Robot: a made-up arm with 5 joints.
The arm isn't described. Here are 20 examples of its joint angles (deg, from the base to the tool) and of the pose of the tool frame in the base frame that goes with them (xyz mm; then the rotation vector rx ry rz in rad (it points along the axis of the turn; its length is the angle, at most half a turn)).
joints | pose
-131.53 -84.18 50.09 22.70 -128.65 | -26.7 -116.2 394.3 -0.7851 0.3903 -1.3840
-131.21 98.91 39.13 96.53 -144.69 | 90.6 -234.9 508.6 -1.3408 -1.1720 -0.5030
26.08 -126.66 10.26 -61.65 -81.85 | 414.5 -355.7 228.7 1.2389 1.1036 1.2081
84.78 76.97 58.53 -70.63 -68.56 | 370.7 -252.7 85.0 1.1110 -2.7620 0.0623
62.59 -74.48 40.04 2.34 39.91 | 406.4 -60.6 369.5 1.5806 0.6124 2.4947
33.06 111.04 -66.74 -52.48 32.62 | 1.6 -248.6 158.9 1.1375 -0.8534 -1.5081
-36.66 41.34 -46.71 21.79 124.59 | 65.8 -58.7 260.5 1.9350 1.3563 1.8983
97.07 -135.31 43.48 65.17 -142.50 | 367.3 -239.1 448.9 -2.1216 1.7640 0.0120
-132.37 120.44 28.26 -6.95 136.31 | 127.3 -356.3 586.5 -0.9594 -0.6806 0.3252
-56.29 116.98 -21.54 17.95 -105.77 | -10.9 -228.0 345.3 3.0642 0.4251 -0.0107
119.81 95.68 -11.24 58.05 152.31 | 386.6 -207.6 336.7 -1.1934 0.7089 0.9704
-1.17 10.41 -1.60 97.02 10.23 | 196.9 -183.5 244.0 0.4398 -2.2819 0.7736
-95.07 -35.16 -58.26 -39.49 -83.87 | 85.5 -119.7 170.1 0.1964 -1.9504 -0.5222
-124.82 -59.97 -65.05 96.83 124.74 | 107.8 -223.3 315.8 0.3828 2.6825 -1.2826
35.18 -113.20 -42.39 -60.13 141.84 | 352.4 -389.8 397.1 -0.2636 -2.3732 0.9053
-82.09 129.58 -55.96 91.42 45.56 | 120.9 -234.0 364.7 1.1568 -1.4149 -2.0492
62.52 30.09 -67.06 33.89 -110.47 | 247.0 -107.2 321.3 -0.6315 1.6567 -2.0667
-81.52 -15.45 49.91 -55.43 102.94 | -12.3 22.3 278.1 2.2915 0.0361 -1.3763
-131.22 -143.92 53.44 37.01 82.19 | -48.5 -237.4 308.5 1.5282 -0.4169 -1.8721
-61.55 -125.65 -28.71 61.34 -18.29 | 98.9 -259.3 257.2 -1.9179 -0.8649 0.6851
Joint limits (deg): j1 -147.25..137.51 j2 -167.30..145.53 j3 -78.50..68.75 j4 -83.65..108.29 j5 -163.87..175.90
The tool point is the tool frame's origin. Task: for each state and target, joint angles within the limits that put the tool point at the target. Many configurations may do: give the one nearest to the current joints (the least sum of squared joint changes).
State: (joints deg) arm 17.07 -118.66 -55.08 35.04 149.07
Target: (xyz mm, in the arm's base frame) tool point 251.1 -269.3 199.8
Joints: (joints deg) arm -9.20 -90.15 -40.14 66.36 137.09
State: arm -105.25 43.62 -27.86 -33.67 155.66
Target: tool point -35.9 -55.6 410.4
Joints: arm -73.61 45.83 9.18 -29.28 150.60
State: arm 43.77 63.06 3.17 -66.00 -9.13
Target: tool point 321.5 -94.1 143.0
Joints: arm 73.11 55.45 -16.72 -28.91 -22.66
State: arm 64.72 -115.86 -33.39 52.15 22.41
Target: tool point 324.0 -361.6 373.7
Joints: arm 79.17 -133.03 -62.97 13.48 33.00
